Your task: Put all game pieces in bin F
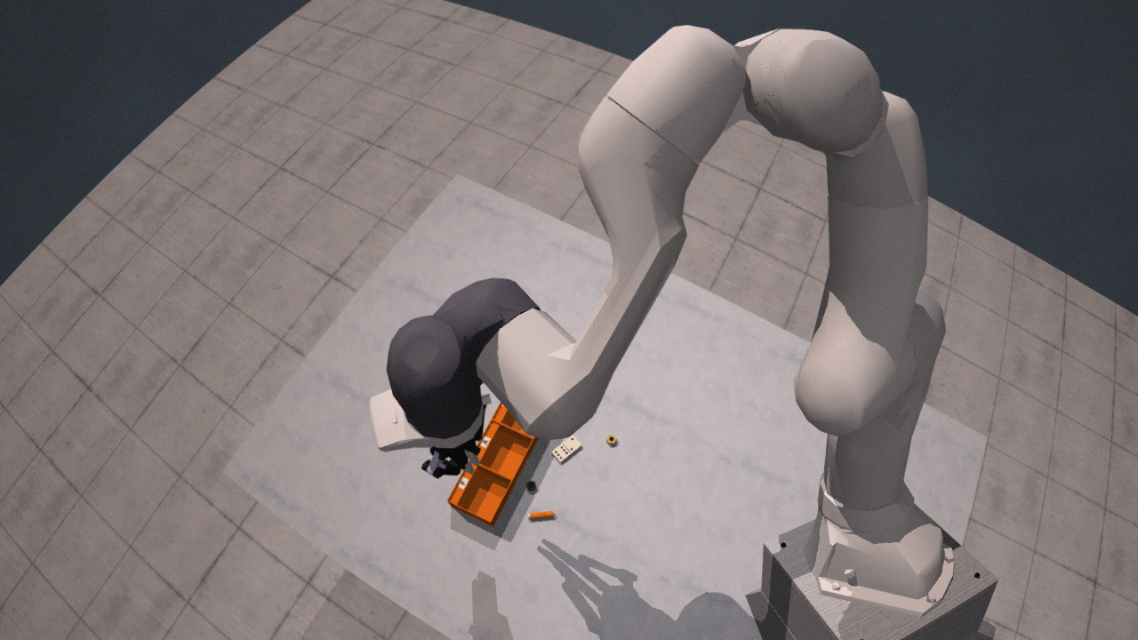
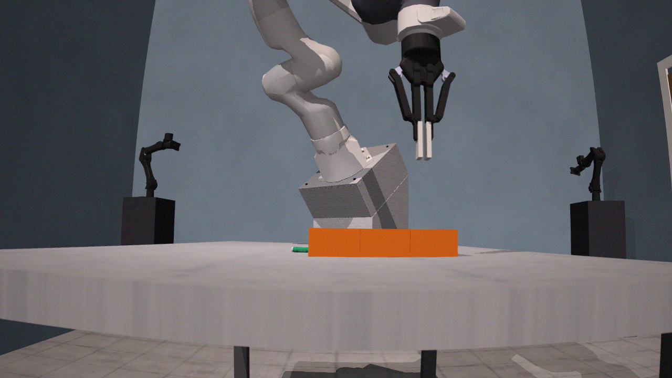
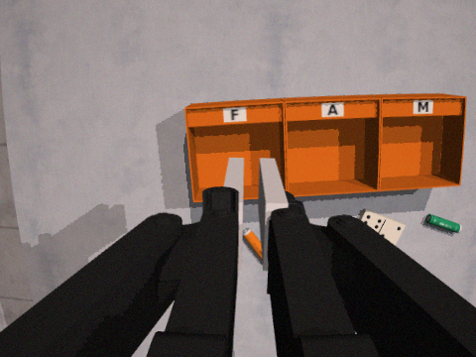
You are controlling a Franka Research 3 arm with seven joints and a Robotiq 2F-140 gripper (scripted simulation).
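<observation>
My hand is 200 mm above the white domino, 150 mm to the left of it and 80 mm past it. Also, from my hand: orange battery (200 mm below, 110 mm behind, 30 mm to the right); black nut (200 mm below, 70 mm behind, 60 mm to the right); orange bin (180 mm below, 80 mm to the right, 10 mm ahead).
</observation>
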